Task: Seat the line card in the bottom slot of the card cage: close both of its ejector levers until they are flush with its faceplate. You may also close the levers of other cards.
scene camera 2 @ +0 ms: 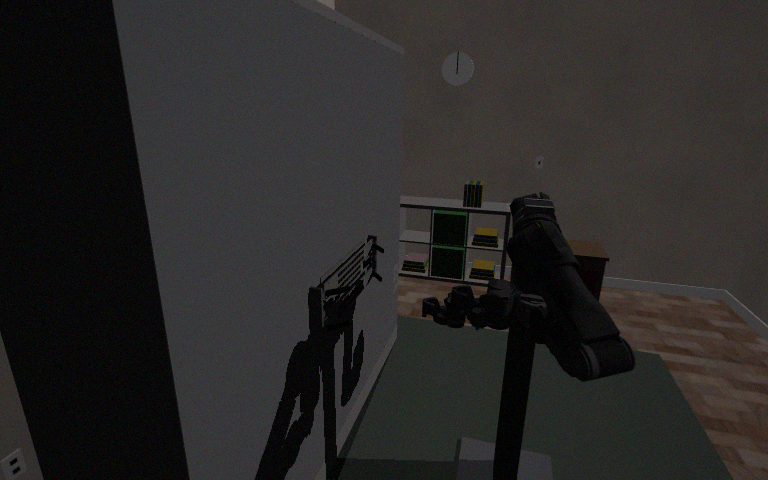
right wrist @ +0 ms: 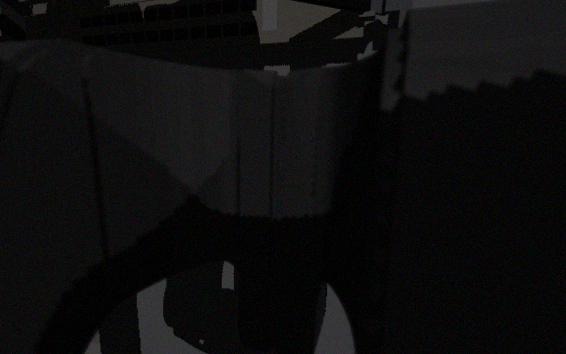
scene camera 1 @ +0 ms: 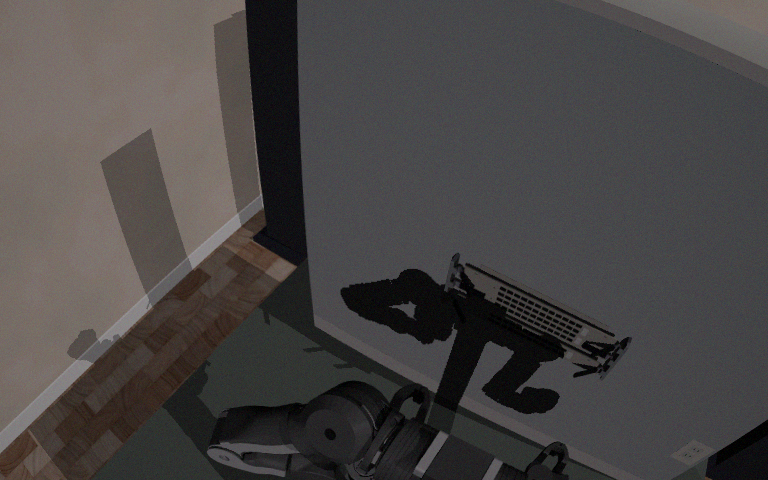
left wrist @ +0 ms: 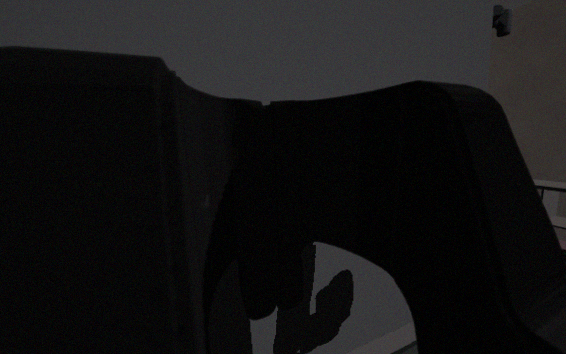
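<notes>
The card cage (scene camera 1: 454, 266) (scene camera 2: 316, 308) is mounted on the large grey wall. Thin dark ejector levers stick out at its far end in scene camera 2, including an upper lever (scene camera 2: 378, 247) and a lower lever (scene camera 2: 377, 276). Shadow covers the bottom slot, so its levers' angles are hard to tell. My left gripper (scene camera 1: 416, 387) (left wrist: 266, 103) is shut and empty, off the wall; the cage does not show in the left wrist view. My right gripper (scene camera 1: 555, 446) (right wrist: 276, 73) is shut and empty; beyond its fingers, perforated card fronts (right wrist: 175, 30) show.
The grey wall (scene camera 1: 453, 141) (scene camera 2: 254, 141) surrounds the cage, with arm shadows below it. A wall outlet (scene camera 1: 692, 452) is at lower right. The robot pedestal (scene camera 2: 512, 396) stands on a green mat (scene camera 2: 617, 407). A shelf unit (scene camera 2: 505, 243) and brown cabinet stand behind.
</notes>
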